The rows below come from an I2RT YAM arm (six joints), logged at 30 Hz.
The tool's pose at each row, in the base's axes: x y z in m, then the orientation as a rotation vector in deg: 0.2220 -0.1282 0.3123 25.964 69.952 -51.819; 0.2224 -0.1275 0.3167 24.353 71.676 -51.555; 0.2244 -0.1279 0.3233 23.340 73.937 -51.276; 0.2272 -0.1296 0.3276 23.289 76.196 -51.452; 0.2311 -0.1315 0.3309 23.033 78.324 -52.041; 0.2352 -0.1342 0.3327 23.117 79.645 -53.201; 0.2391 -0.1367 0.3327 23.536 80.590 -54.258; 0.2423 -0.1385 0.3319 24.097 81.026 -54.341; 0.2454 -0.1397 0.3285 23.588 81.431 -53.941; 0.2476 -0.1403 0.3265 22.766 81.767 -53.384; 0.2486 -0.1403 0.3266 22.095 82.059 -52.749; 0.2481 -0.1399 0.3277 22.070 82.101 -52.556; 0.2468 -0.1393 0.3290 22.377 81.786 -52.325; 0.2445 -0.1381 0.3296 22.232 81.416 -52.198; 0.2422 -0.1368 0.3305 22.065 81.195 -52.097
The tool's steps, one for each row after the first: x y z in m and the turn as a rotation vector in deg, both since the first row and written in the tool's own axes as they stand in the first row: -0.0043 0.0000 0.0011 -1.694 0.759 -1.098; -0.0102 0.0003 0.0047 -3.136 2.252 -2.120; -0.0135 0.0009 0.0090 -3.679 4.157 -3.065; -0.0156 0.0023 0.0138 -4.082 5.852 -4.362; -0.0161 0.0037 0.0188 -3.732 6.990 -5.646; -0.0150 0.0053 0.0230 -3.123 7.952 -6.574; -0.0134 0.0069 0.0260 -2.827 8.562 -6.547; -0.0096 0.0092 0.0277 -3.480 8.700 -6.617; -0.0073 0.0109 0.0288 -4.402 8.651 -6.684; -0.0074 0.0117 0.0294 -5.259 8.635 -6.616; -0.0086 0.0114 0.0292 -5.392 8.665 -6.501; -0.0101 0.0105 0.0284 -5.242 8.531 -6.086; -0.0112 0.0093 0.0263 -5.312 8.156 -5.924; -0.0127 0.0081 0.0242 -5.420 7.899 -5.844
